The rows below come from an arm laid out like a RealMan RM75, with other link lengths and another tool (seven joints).
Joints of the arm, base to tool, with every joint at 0 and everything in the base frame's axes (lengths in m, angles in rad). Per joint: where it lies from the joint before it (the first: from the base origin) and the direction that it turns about. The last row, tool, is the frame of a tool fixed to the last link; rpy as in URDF.
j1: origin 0.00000 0.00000 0.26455 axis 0 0 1
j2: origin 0.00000 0.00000 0.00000 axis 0 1 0
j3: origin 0.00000 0.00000 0.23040 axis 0 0 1
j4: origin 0.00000 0.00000 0.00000 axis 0 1 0
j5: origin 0.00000 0.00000 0.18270 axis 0 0 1
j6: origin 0.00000 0.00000 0.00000 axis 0 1 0
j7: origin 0.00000 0.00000 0.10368 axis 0 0 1
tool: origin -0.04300 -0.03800 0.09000 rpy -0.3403 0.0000 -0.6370
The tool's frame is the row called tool.
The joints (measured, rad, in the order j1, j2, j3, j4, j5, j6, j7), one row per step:
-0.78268 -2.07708 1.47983 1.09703 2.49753 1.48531 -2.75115
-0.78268 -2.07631 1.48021 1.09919 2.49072 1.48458 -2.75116
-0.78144 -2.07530 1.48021 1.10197 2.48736 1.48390 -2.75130
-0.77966 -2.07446 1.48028 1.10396 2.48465 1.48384 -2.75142
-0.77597 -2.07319 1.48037 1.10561 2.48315 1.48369 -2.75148
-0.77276 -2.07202 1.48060 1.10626 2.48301 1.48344 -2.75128
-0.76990 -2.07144 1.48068 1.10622 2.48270 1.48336 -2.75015
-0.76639 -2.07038 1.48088 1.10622 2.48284 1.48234 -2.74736
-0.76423 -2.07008 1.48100 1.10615 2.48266 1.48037 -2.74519
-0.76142 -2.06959 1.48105 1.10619 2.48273 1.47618 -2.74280
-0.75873 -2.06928 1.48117 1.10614 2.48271 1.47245 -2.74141
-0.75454 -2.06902 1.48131 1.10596 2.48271 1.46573 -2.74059
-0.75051 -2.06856 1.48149 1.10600 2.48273 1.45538 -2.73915
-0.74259 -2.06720 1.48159 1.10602 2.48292 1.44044 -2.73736
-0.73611 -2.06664 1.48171 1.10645 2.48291 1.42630 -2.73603
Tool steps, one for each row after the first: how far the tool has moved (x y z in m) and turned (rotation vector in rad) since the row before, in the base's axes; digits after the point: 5 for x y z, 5 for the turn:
0.00129 0.00010 -0.00051 -0.00034 -0.00645 -0.00134
0.00049 0.00021 0.00009 0.00141 -0.00345 -0.00083
0.00005 -0.00013 0.00008 0.00059 -0.00248 0.00049
-0.00089 -0.00040 0.00037 0.00118 -0.00095 0.00242
-0.00112 -0.00034 0.00044 0.00102 0.00060 0.00227
-0.00101 -0.00046 0.00018 -0.00015 0.00025 0.00184
-0.00133 -0.00022 0.00039 0.00039 0.00091 0.00044
-0.00065 0.00004 0.00003 0.00084 -0.00034 -0.00059
-0.00079 0.00039 0.00007 0.00294 -0.00076 -0.00115
-0.00074 0.00021 -0.00001 0.00272 -0.00082 -0.00011
-0.00108 0.00037 -0.00013 0.00541 -0.00182 0.00079
-0.00083 0.00117 -0.00014 0.00847 -0.00278 -0.00164
-0.00207 0.00135 0.00013 0.01297 -0.00337 0.00007
-0.00136 0.00138 -0.00012 0.01205 -0.00393 -0.00097

